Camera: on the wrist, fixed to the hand. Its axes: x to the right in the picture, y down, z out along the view.
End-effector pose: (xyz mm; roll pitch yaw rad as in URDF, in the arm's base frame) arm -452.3 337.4 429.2 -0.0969 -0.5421 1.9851
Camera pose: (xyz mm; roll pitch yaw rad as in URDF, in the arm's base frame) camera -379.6 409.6 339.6 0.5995 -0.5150 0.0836
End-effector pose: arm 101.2 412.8 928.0 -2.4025 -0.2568 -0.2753
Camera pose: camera 52.6 419.3 1055.0 2.8540 -0.2276 1.3435
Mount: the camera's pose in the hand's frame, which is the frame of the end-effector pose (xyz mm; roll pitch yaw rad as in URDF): -14.7 -85.9 -104.6 -0.0334 -0.5068 -1.5570
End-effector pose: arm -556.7 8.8 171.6 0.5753 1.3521 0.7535
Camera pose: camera -644.4 -94.3 156.8 -1.3792 0.0266 -0.8815
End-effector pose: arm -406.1 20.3 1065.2 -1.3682 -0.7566 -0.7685
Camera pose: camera -528.2 -28.3 1101.0 1.8550 -0.7782 1.9390
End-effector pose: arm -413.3 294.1 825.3 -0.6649 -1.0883 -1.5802
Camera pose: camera -545.6 276.2 798.7 1.3422 -0.4536 2.0084
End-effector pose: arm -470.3 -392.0 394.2 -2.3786 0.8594 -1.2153
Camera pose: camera -447.6 -482.4 493.5 -2.2913 -0.1569 0.1518
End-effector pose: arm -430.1 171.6 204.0 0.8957 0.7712 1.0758
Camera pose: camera -503.6 94.4 119.3 -0.8343 0.2841 -0.7645
